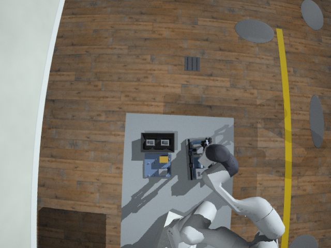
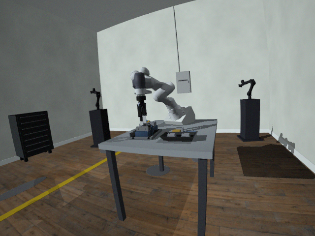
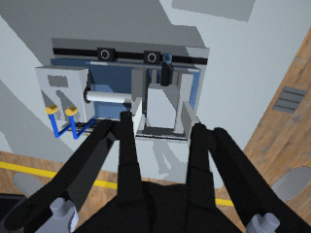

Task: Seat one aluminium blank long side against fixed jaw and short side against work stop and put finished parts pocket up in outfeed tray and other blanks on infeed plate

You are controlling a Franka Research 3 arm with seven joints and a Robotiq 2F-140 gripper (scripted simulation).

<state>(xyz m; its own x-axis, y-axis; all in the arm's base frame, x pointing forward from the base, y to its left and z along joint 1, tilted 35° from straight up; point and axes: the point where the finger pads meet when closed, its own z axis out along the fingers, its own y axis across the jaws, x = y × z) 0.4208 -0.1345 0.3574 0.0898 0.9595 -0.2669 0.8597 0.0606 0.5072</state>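
Right now my hand is 10 cm above the vise, 7 cm past it and 1 cm to the right of it. Also, from my hand: brass blank (26 cm to the left, 11 cm below, 3 cm behind).
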